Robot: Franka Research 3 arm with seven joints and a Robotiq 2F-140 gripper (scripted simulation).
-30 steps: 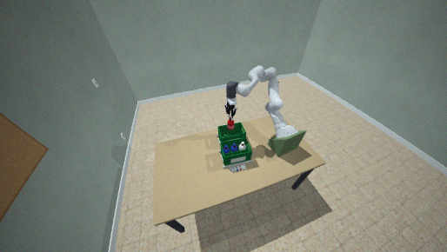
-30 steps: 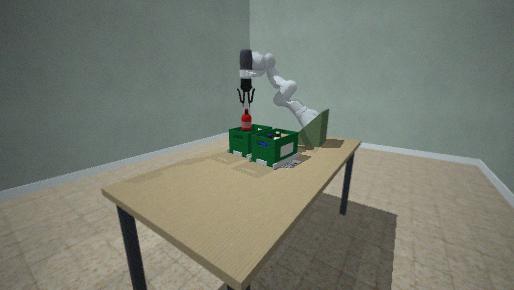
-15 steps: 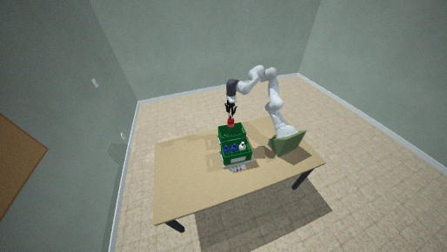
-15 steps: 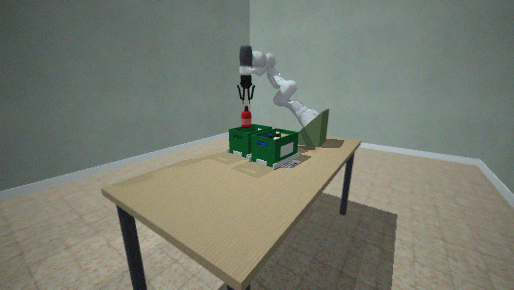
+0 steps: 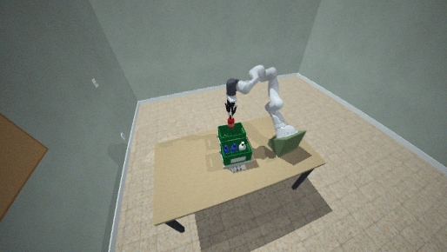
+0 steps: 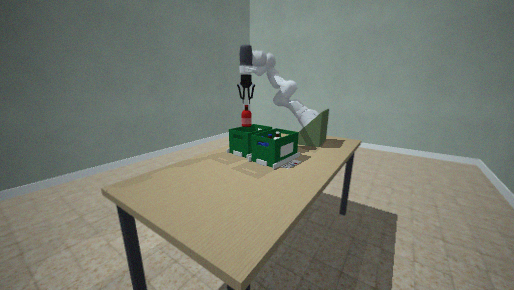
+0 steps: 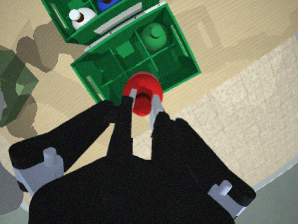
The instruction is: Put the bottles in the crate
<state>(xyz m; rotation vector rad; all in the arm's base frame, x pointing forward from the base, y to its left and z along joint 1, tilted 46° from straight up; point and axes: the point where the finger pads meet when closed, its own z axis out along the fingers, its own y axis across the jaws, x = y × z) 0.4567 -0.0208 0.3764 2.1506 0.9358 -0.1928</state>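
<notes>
Right now the red-labelled bottle is 80 mm below my hand. Round my hand: blue-capped bottle 260 mm below, 240 mm to the left, 30 mm ahead; then white-capped bottle 260 mm below, 240 mm to the left, 60 mm behind; then green-capped bottle 260 mm below, 90 mm to the left, 90 mm ahead.
</notes>
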